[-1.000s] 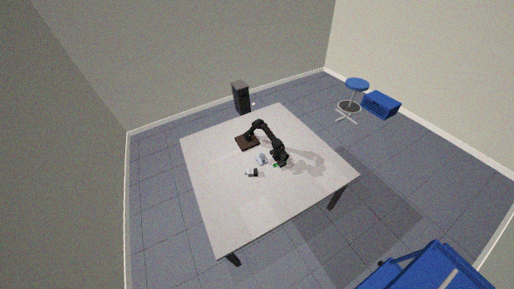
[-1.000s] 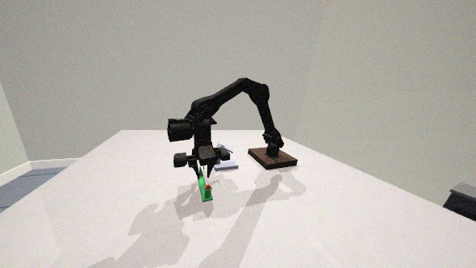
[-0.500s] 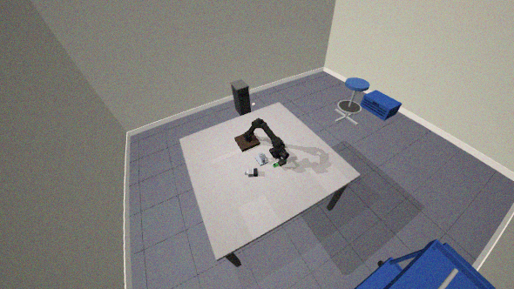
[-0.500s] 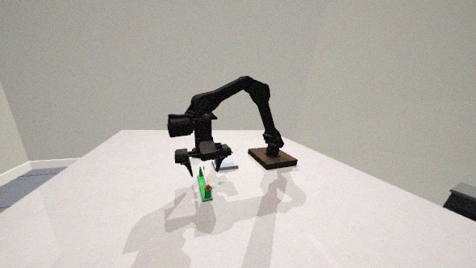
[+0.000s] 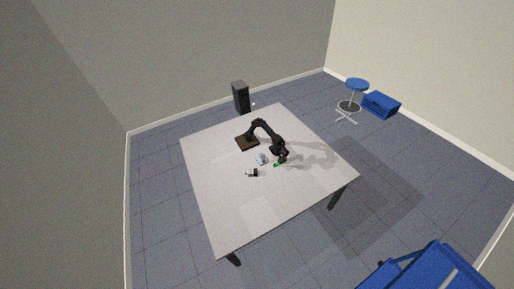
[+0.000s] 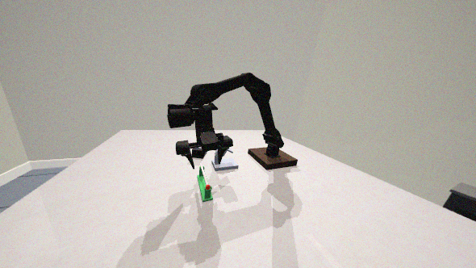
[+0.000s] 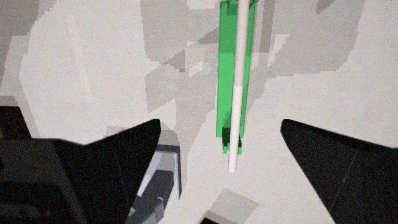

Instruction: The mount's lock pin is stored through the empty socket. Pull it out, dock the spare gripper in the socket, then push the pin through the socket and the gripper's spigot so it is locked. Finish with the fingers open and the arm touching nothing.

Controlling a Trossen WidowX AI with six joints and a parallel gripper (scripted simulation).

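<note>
Now: the green pin rest 20 mm ahead of my gripper tip, 30 mm to the left of it and 40 mm below it. Also, from my gripper tip: spare gripper: 50 mm behind, 250 mm to the right, 40 mm below; then socket: 110 mm behind, 90 mm to the right, 20 mm below.
</note>
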